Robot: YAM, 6 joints.
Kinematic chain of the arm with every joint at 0, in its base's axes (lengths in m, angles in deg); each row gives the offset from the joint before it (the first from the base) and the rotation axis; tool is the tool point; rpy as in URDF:
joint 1: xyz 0 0 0.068 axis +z
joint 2: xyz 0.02 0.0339 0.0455 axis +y
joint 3: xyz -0.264 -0.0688 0 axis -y
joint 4: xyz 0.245 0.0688 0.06 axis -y
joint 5: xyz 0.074 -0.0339 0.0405 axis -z
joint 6: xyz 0.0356 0 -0.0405 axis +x
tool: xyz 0 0 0 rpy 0 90 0
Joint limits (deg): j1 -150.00..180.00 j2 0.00..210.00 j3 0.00..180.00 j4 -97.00..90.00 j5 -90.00..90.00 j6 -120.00..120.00
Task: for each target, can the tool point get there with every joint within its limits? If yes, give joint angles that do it. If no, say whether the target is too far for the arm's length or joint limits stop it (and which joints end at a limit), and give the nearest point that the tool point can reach.
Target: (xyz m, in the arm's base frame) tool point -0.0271 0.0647 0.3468
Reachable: yes | joints 109.65 31.60 58.68 -66.88 -6.05 70.34
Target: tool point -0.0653 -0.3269 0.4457
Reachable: yes | joints -95.71 85.27 81.98 18.51 65.69 -33.65
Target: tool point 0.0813 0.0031 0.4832
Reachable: yes | joints 17.35 38.43 74.21 -28.10 36.72 88.36
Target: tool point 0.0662 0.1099 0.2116
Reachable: yes | joints 61.54 43.72 33.15 -53.83 9.37 -83.74
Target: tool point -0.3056 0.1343 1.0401
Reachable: no: too far | nearest point -0.2021 0.0888 0.7063 | short by 0.352 m
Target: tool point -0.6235 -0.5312 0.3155
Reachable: no: too far | nearest point -0.4771 -0.4065 0.2669 | short by 0.198 m
